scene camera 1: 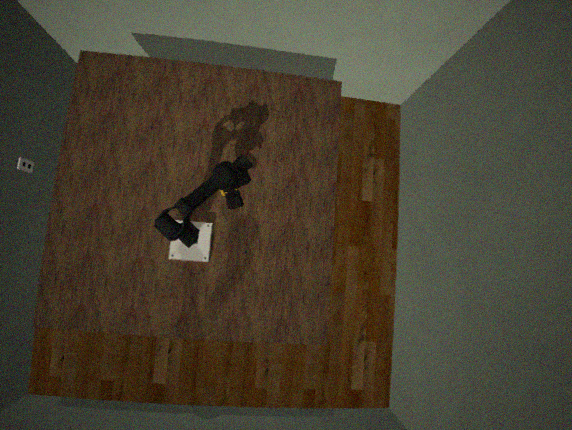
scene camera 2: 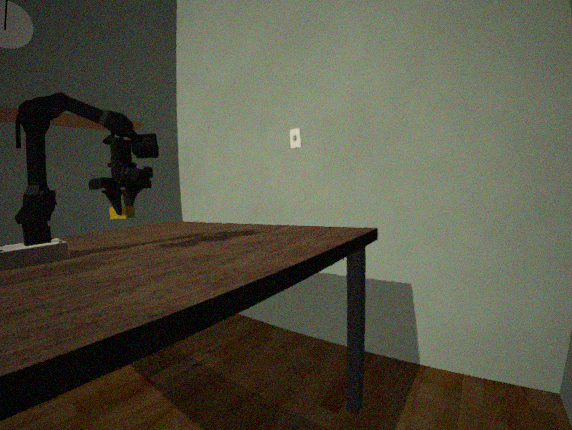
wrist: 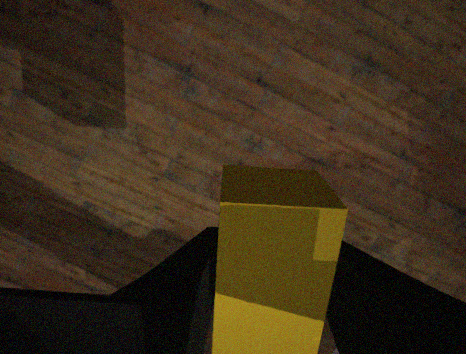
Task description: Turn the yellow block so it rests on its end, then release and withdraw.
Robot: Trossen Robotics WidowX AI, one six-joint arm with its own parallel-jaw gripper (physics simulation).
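Note:
The yellow block [scene camera 1: 223, 193] [scene camera 2: 116, 214] [wrist: 270, 245] is held above the wooden table [scene camera 1: 125, 290] [scene camera 2: 200, 280] [wrist: 200, 100]. It lies level, with its long side horizontal, and a gap shows between it and the table top in the scene camera 2 view. My gripper [scene camera 2: 125, 207] [wrist: 265, 241] points down and is shut on the block, with one black finger against each side. In the scene camera 1 view the arm hides the fingertips and most of the block. The block's near end runs out of the bottom of the wrist view.
The arm's white base plate [scene camera 1: 202, 250] [scene camera 2: 59, 246] is fixed on the table, left of the gripper in the scene camera 2 view. The arm's shadow falls on the table top. The table's edge [scene camera 2: 210, 305] and a leg [scene camera 2: 355, 330] show at the right in that view.

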